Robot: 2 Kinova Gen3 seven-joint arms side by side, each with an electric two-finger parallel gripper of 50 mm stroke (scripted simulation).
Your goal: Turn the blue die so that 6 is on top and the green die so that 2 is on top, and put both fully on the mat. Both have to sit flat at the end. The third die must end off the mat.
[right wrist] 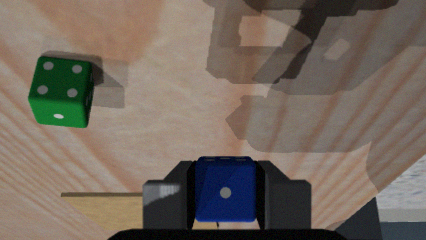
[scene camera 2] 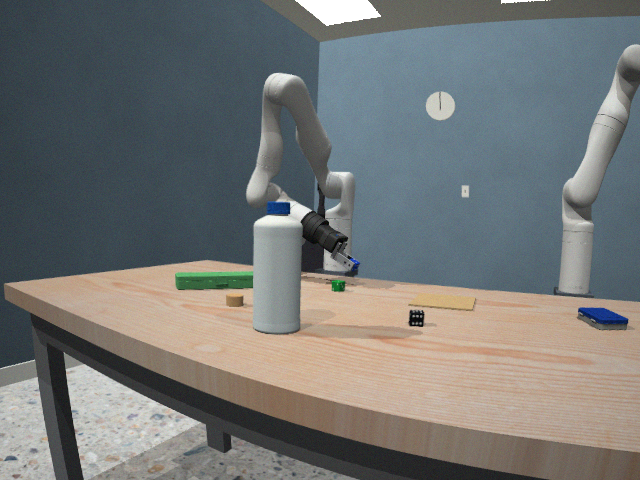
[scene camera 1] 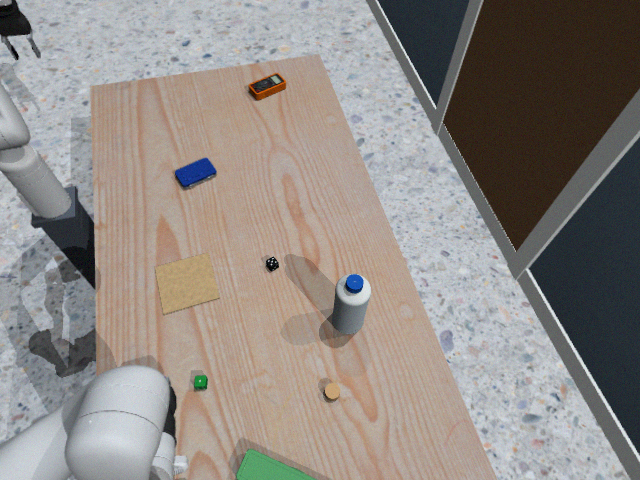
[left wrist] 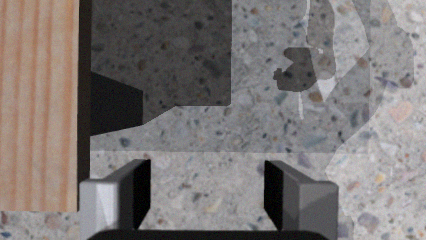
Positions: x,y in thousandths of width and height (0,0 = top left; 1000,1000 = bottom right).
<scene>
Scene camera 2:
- my right gripper: 555,555
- tan mat: 724,632
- green case: 288,584
</scene>
